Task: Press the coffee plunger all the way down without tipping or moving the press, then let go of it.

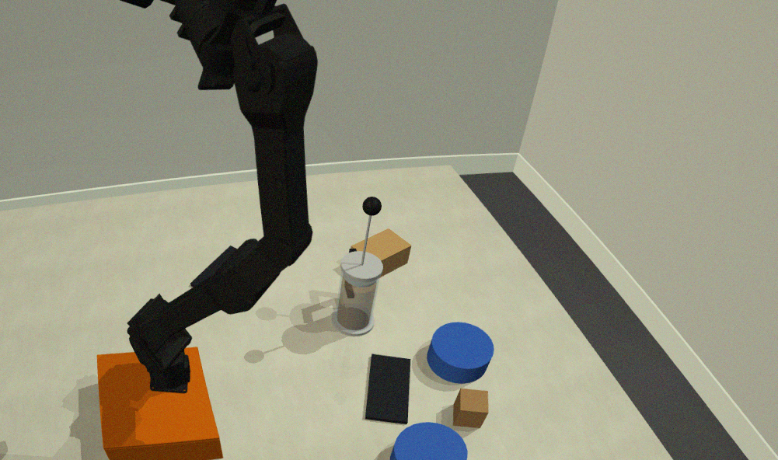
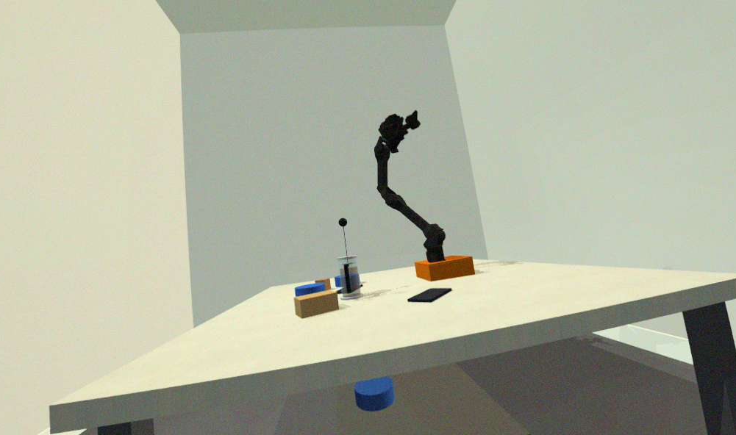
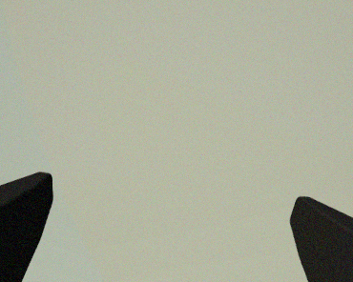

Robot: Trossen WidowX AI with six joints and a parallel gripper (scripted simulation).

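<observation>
Right now the coffee press is 31 cm ahead of my gripper tip, 10 cm to the left of it and 55 cm below it. From my gripper tip the other things lie so: tan box: 39 cm ahead, 25 cm to the left, 66 cm below; small tan cube: 48 cm ahead, 17 cm to the right, 66 cm below.
</observation>
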